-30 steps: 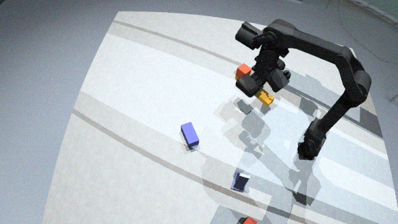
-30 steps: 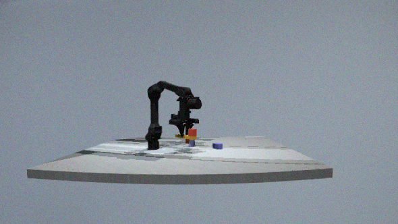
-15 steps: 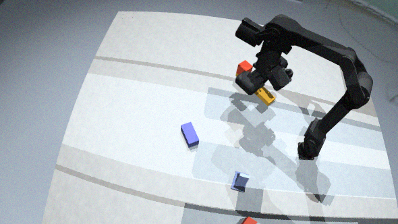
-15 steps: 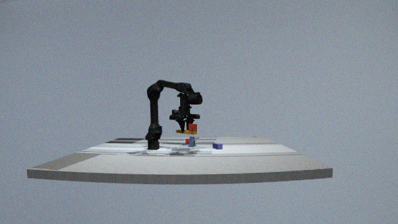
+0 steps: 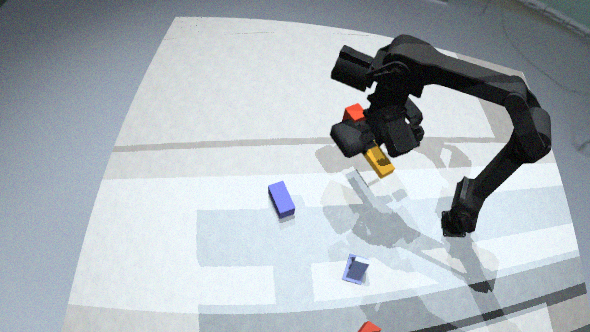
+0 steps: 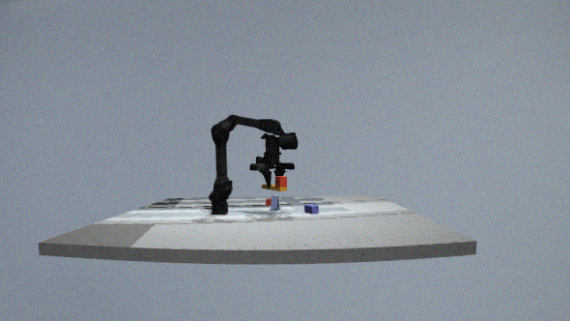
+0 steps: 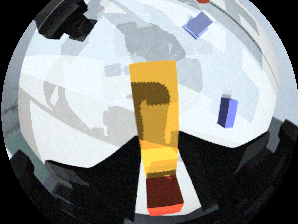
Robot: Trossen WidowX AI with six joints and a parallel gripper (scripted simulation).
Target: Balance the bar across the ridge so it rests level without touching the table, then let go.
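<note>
The red block lies 3 cm behind my gripper tip, 35 cm to the left of it and 10 cm below it. The rest, counted from my gripper tip: purple block: 16 cm ahead, 8 cm to the left, 10 cm below.
</note>
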